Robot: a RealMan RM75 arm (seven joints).
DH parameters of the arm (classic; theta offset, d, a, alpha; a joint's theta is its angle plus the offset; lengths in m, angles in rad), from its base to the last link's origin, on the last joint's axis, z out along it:
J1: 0 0.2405 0 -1.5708
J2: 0 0 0 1.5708
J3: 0 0.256 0 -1.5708
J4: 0 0 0 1.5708
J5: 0 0.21 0 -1.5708
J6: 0 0 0 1.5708
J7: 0 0.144 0 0
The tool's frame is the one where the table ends.
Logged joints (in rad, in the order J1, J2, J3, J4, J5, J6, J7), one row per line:
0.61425, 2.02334, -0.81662, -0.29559, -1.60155, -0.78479, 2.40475
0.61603, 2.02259, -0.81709, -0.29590, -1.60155, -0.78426, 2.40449
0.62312, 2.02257, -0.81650, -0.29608, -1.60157, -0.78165, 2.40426
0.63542, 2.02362, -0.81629, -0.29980, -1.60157, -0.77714, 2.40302
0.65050, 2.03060, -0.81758, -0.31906, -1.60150, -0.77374, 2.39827
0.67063, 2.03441, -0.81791, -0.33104, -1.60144, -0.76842, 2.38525
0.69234, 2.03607, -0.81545, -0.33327, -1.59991, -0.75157, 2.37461
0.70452, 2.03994, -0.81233, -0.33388, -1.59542, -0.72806, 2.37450
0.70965, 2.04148, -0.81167, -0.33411, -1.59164, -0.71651, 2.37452
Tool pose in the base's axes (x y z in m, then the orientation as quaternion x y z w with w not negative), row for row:
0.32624, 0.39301, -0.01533, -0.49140, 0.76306, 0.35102, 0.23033
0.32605, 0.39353, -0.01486, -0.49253, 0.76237, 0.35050, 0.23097
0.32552, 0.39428, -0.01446, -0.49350, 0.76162, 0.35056, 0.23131
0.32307, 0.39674, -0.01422, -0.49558, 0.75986, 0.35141, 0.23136
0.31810, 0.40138, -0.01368, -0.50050, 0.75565, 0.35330, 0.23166
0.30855, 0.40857, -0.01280, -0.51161, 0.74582, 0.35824, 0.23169
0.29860, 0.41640, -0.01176, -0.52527, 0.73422, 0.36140, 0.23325
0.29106, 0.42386, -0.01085, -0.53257, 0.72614, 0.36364, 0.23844
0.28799, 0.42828, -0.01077, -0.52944, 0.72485, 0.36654, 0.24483
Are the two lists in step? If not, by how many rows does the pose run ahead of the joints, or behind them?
The pose runs 1 row behind the joints: the pose in row i belongs to the joints in row i - 1.
